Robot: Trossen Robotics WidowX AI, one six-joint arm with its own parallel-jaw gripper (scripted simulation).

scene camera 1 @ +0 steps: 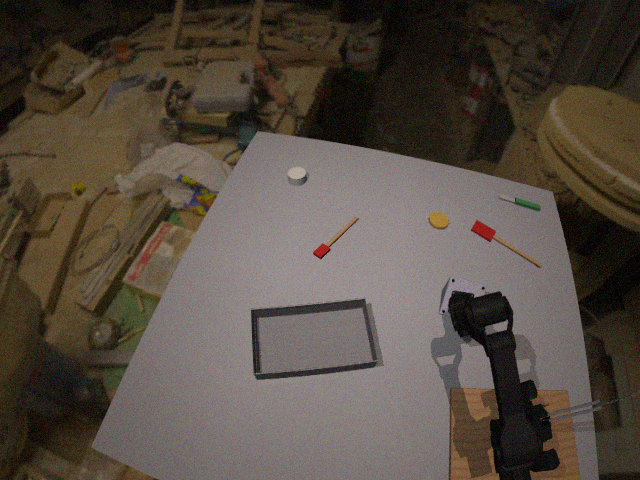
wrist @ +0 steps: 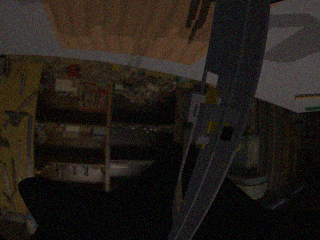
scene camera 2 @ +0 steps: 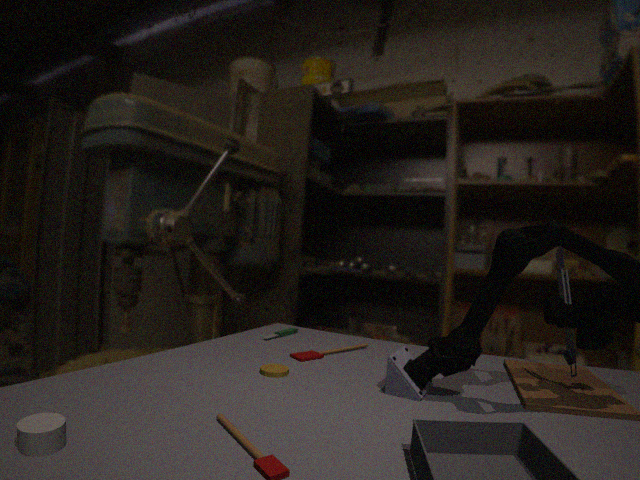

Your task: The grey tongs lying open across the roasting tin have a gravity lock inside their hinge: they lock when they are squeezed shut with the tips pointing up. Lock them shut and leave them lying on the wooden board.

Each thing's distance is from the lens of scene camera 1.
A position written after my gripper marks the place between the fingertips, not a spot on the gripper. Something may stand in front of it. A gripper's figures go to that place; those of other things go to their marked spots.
my gripper [scene camera 1: 547, 415]: 90 cm
grey roasting tin [scene camera 1: 300, 340]: 95 cm
